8 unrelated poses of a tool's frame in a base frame.
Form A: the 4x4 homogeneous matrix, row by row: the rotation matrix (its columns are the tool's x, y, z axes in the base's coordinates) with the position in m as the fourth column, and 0 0 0 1 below. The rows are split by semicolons.
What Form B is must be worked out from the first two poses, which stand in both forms.
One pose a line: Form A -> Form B
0.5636, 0.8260, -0.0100, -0.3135; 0.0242, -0.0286, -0.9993, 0.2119; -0.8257, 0.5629, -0.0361, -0.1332; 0, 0, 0, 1 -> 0.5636, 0.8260, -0.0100, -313.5; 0.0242, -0.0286, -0.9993, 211.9; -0.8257, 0.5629, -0.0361, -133.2; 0, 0, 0, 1
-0.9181, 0.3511, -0.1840, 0.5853; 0.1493, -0.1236, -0.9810, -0.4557; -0.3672, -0.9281, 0.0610, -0.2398; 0, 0, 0, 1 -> -0.9181, 0.3511, -0.1840, 585.3; 0.1493, -0.1236, -0.9810, -455.7; -0.3672, -0.9281, 0.0610, -239.8; 0, 0, 0, 1
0.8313, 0.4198, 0.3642, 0.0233; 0.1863, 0.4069, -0.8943, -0.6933; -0.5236, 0.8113, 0.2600, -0.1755; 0, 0, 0, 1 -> 0.8313, 0.4198, 0.3642, 23.3; 0.1863, 0.4069, -0.8943, -693.3; -0.5236, 0.8113, 0.2600, -175.5; 0, 0, 0, 1
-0.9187, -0.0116, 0.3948, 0.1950; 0.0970, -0.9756, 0.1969, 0.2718; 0.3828, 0.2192, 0.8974, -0.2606; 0, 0, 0, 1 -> -0.9187, -0.0116, 0.3948, 195.0; 0.0970, -0.9756, 0.1969, 271.8; 0.3828, 0.2192, 0.8974, -260.6; 0, 0, 0, 1
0.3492, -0.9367, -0.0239, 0.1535; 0.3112, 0.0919, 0.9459, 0.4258; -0.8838, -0.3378, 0.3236, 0.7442; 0, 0, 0, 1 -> 0.3492, -0.9367, -0.0239, 153.5; 0.3112, 0.0919, 0.9459, 425.8; -0.8838, -0.3378, 0.3236, 744.2; 0, 0, 0, 1
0.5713, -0.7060, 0.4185, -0.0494; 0.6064, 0.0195, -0.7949, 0.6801; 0.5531, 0.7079, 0.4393, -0.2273; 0, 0, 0, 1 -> 0.5713, -0.7060, 0.4185, -49.4; 0.6064, 0.0195, -0.7949, 680.1; 0.5531, 0.7079, 0.4393, -227.3; 0, 0, 0, 1
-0.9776, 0.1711, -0.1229, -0.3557; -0.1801, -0.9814, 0.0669, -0.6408; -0.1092, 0.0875, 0.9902, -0.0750; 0, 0, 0, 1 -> -0.9776, 0.1711, -0.1229, -355.7; -0.1801, -0.9814, 0.0669, -640.8; -0.1092, 0.0875, 0.9902, -75.0; 0, 0, 0, 1
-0.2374, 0.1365, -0.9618, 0.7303; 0.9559, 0.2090, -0.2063, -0.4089; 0.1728, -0.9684, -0.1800, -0.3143; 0, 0, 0, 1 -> -0.2374, 0.1365, -0.9618, 730.3; 0.9559, 0.2090, -0.2063, -408.9; 0.1728, -0.9684, -0.1800, -314.3; 0, 0, 0, 1
